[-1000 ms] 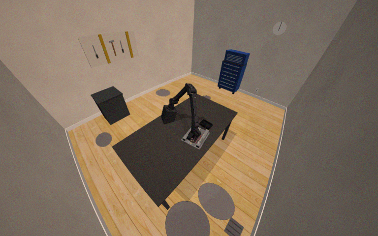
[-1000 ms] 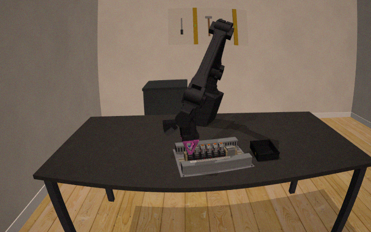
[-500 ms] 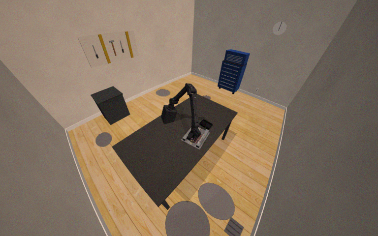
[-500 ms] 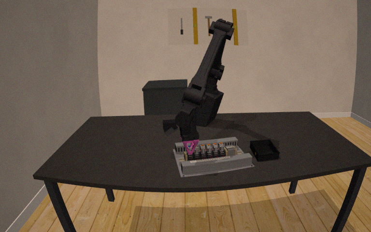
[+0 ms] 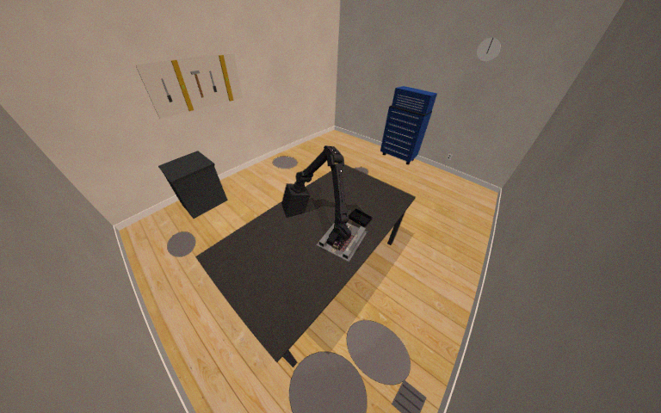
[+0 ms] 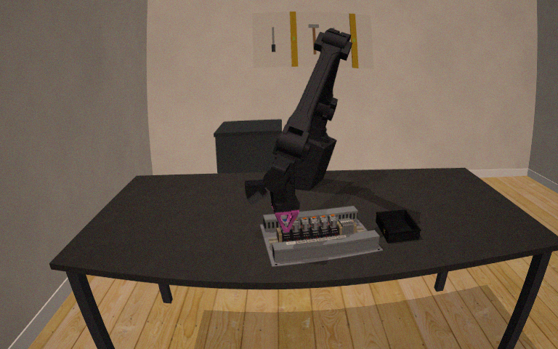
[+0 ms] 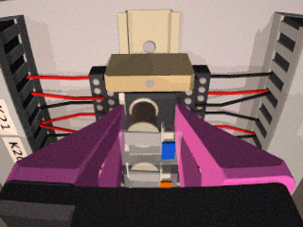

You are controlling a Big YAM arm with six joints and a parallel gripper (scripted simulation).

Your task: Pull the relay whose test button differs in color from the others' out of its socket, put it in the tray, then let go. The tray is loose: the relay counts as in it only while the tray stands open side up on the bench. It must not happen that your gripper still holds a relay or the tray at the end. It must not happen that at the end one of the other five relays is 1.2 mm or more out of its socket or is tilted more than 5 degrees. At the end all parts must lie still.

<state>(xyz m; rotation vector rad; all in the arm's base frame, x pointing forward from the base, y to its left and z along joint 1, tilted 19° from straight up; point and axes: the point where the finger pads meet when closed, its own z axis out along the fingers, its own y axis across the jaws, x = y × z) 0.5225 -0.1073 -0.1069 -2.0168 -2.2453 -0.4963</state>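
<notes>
My hand is right at the relay. Also, from my hand: black tray: 36 cm to the left, 3 cm below, 2 cm behind.
</notes>
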